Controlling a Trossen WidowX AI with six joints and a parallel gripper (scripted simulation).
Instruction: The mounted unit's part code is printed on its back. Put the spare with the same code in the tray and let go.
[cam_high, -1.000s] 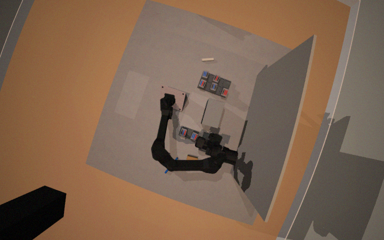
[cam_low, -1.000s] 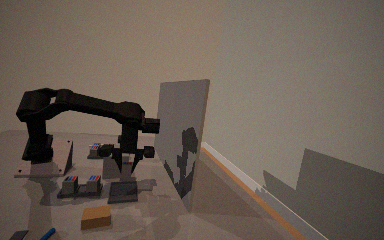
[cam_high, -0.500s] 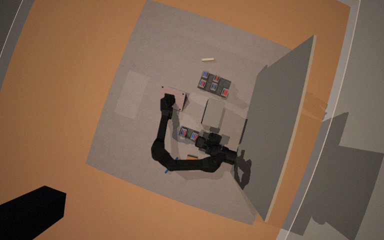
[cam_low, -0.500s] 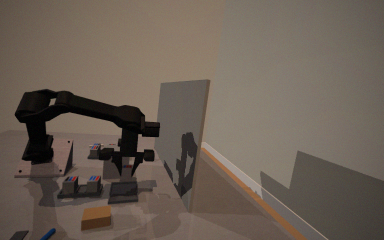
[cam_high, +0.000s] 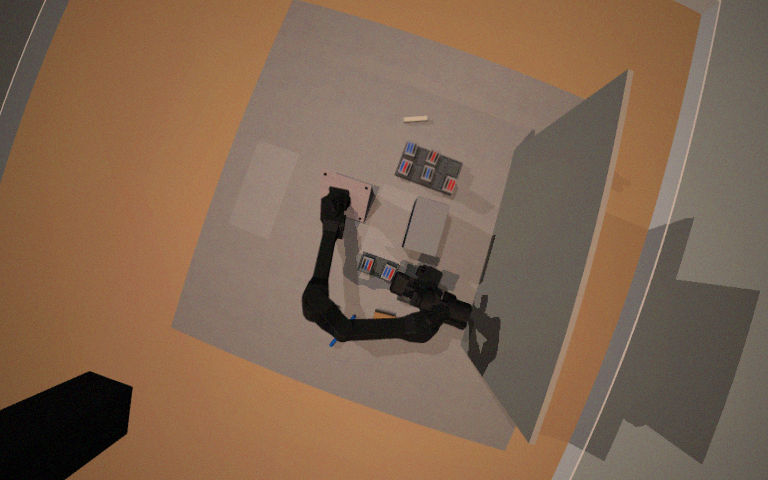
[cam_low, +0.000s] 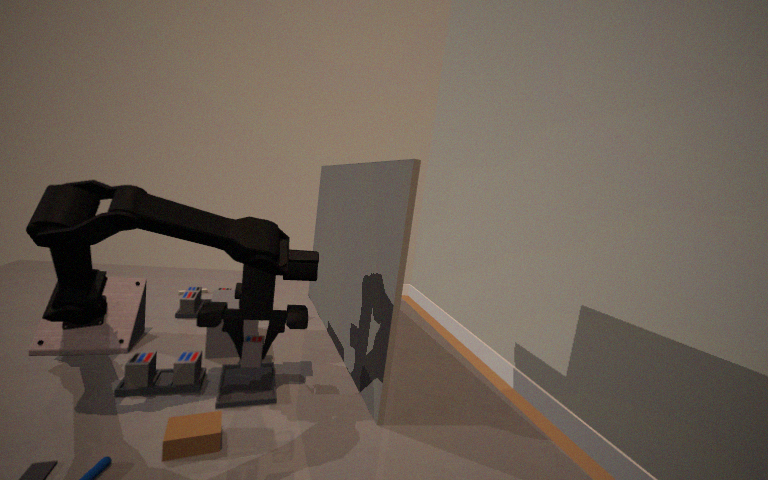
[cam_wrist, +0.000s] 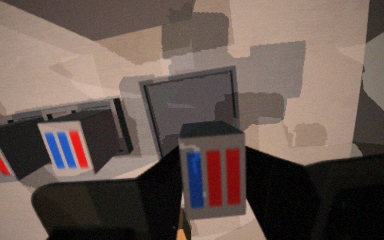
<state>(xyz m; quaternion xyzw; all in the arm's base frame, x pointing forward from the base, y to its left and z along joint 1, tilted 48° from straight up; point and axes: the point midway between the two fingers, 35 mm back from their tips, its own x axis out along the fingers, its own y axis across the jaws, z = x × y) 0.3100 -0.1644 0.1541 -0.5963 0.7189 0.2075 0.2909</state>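
Now: gripper tip 5 cm above the shallow grey tray. Round my gripper tip: blue pen: 21 cm to the right, 21 cm behind, 5 cm below; tall black panel: 21 cm ahead, 18 cm to the left, 17 cm above.
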